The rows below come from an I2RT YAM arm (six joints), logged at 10 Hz.
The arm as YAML. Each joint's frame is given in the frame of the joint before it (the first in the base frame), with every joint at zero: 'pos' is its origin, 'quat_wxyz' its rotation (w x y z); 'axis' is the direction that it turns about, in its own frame. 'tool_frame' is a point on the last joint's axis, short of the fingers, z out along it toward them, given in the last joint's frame.
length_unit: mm
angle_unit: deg
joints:
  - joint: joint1
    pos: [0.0, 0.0, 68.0]
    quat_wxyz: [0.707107, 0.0, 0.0, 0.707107]
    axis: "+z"
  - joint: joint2
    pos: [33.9, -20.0, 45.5]
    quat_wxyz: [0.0, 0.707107, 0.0, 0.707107]
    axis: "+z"
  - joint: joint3
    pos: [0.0, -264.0, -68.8]
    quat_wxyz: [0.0, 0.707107, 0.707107, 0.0]
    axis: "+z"
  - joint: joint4
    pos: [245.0, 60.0, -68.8]
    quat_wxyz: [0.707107, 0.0, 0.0, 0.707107]
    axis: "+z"
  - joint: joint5
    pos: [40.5, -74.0, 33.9]
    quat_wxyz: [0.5, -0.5, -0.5, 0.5]
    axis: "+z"
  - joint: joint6
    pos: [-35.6, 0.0, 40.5]
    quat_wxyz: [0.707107, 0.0, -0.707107, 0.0]
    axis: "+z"
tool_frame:
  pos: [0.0, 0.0, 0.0]
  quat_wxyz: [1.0, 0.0, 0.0, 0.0]
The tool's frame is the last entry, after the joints.
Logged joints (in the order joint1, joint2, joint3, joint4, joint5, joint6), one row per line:
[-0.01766, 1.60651, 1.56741, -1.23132, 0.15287, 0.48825]
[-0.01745, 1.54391, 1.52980, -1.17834, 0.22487, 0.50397]
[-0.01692, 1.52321, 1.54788, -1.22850, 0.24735, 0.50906]
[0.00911, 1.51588, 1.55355, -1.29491, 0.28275, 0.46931]
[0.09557, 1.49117, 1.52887, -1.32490, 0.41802, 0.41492]
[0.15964, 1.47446, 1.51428, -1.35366, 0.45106, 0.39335]
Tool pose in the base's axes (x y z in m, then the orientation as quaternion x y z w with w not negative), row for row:
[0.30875, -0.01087, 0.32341, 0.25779, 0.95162, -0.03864, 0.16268]
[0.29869, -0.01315, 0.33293, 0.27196, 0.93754, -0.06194, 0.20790]
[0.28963, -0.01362, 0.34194, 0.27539, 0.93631, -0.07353, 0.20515]
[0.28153, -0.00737, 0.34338, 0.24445, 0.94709, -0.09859, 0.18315]
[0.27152, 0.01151, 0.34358, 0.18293, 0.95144, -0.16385, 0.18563]
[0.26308, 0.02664, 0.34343, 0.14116, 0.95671, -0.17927, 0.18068]
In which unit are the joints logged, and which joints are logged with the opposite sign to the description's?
The joints are logged in radians. Opposite sign: none.
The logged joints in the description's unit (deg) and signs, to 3 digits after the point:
[-1.012, 92.046, 89.806, -70.549, 8.759, 27.975]
[-1.000, 88.460, 87.651, -67.514, 12.884, 28.875]
[-0.969, 87.274, 88.687, -70.388, 14.172, 29.167]
[0.522, 86.854, 89.012, -74.193, 16.200, 26.889]
[5.476, 85.438, 87.598, -75.911, 23.951, 23.773]
[9.147, 84.480, 86.762, -77.559, 25.844, 22.537]

